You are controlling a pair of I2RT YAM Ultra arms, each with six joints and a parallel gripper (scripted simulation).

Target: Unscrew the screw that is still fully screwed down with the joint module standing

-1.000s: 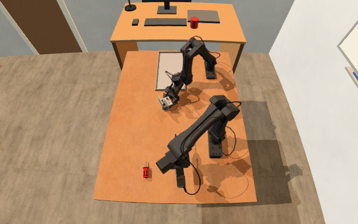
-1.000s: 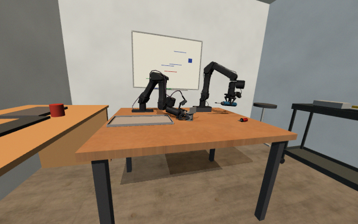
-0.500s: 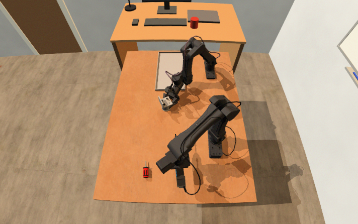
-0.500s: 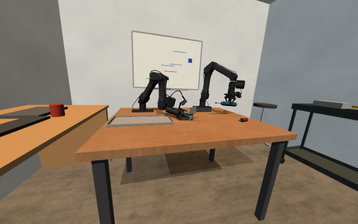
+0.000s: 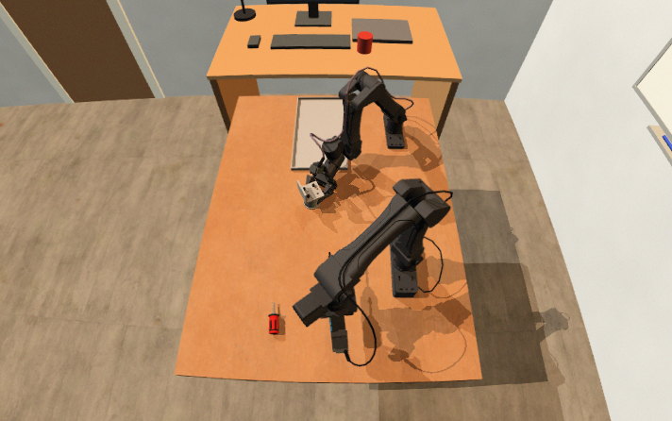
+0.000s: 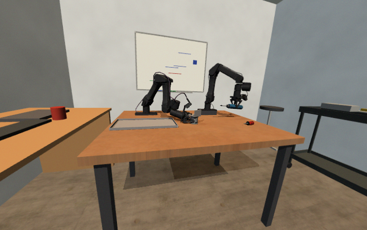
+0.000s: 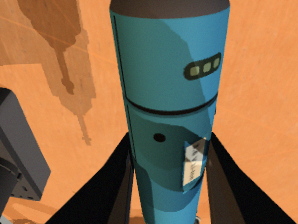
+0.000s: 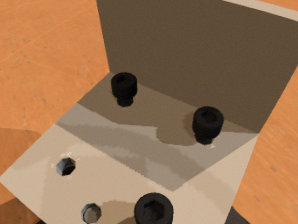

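Right now the l-shaped bracket is 50 mm above my right hand. From my right hand the other things lie so: small red screwdriver (80 mm ahead, 430 mm to the left, 10 mm below); then grey bit (90 mm behind, 290 mm to the left, 100 mm above); then grey tray (360 mm to the right, 20 mm below).
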